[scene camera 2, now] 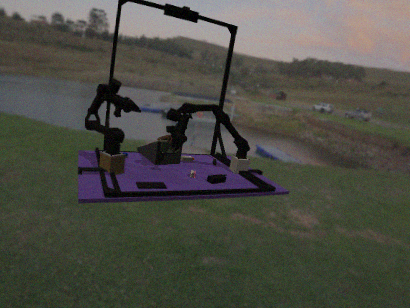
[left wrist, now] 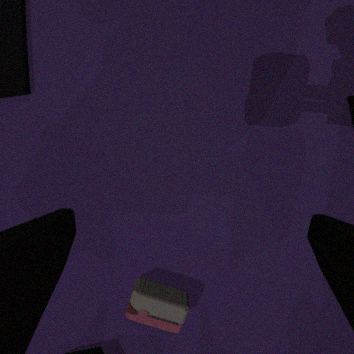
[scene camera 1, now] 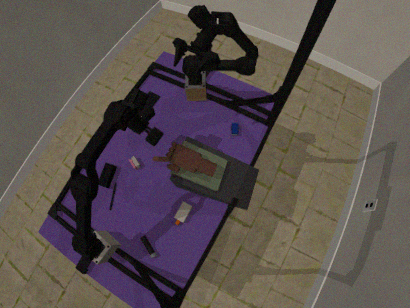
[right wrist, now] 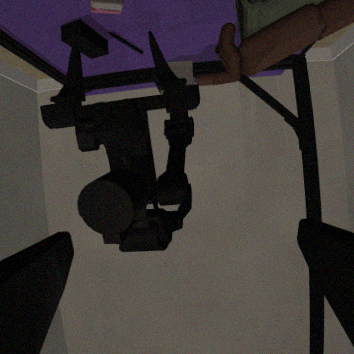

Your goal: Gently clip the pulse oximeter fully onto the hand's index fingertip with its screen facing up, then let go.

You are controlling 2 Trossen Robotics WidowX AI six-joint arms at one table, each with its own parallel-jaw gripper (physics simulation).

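Seen in the pictures: left gripper, between the fingertips: (scene camera 2: 174, 148) (left wrist: 194, 223) (scene camera 1: 148, 131) (right wrist: 112, 36); right gripper, between the fingertips: (scene camera 2: 140, 110) (scene camera 1: 184, 70) (right wrist: 186, 236); left arm's base, origin of its link: (scene camera 2: 241, 157) (scene camera 1: 95, 247); right arm's base, origin of its link: (scene camera 2: 112, 152) (scene camera 1: 195, 79).
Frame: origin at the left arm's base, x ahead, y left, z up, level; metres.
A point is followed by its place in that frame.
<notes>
The pulse oximeter (scene camera 1: 134, 162) {z -0.074, x 0.380, y 0.134 m} (scene camera 2: 193, 174) {z -0.083, x 0.385, y 0.166 m} (left wrist: 159, 305) {z -0.074, x 0.390, y 0.136 m} (right wrist: 106, 5) {z -0.074, x 0.388, y 0.138 m}, a small white and grey clip with a pink edge, lies on the purple mat (scene camera 1: 150, 200) {z -0.105, x 0.289, y -0.031 m}. It is apart from the brown hand (scene camera 1: 192, 160) {z 0.075, x 0.516, y -0.121 m} (right wrist: 280, 42) {z 0.085, x 0.541, y -0.084 m}. The hand rests on a green pad on a dark wedge, its index finger (scene camera 1: 161, 159) pointing left in scene camera 1. I cannot make out the oximeter's screen. My left gripper (left wrist: 194, 223) {z 0.053, x 0.513, y 0.113 m} (right wrist: 112, 36) {z 0.053, x 0.513, y 0.113 m} is open and empty above the mat, with the oximeter low in its wrist view. My right gripper (scene camera 2: 137, 108) {z 0.252, x 0.731, y 0.060 m} (right wrist: 186, 236) {z 0.252, x 0.731, y 0.060 m} is open and empty, raised near its own base.
A black box (scene camera 1: 108, 175) {z -0.070, x 0.255, y 0.196 m} (scene camera 2: 216, 178) {z -0.074, x 0.264, y 0.240 m} and a thin black pen (scene camera 1: 113, 196) {z -0.099, x 0.193, y 0.122 m} lie near the oximeter. A white box (scene camera 1: 183, 212) {z -0.077, x 0.338, y -0.189 m} with an orange end, a dark cylinder (scene camera 1: 148, 245) {z -0.081, x 0.134, y -0.153 m} and a blue block (scene camera 1: 235, 128) {z -0.073, x 0.788, y -0.152 m} lie around the wedge (scene camera 1: 242, 185) {z -0.059, x 0.576, y -0.327 m}. Black rails border the mat.
</notes>
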